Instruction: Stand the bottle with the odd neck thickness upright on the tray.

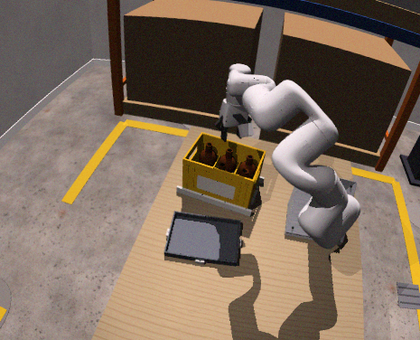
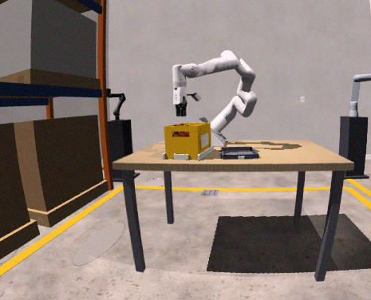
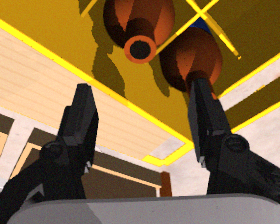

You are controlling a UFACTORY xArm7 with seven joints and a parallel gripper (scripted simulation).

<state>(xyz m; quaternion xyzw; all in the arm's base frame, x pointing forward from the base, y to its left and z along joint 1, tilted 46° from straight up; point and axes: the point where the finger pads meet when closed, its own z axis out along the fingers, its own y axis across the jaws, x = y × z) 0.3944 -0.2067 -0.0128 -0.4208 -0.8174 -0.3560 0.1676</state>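
Now: hand 16 cm above the yellow crate, 4 cm to the right of it and 1 cm short of it. The rest, counted from my hand: dark grey tray: 32 cm to the left, 23 cm below, 2 cm ahead.
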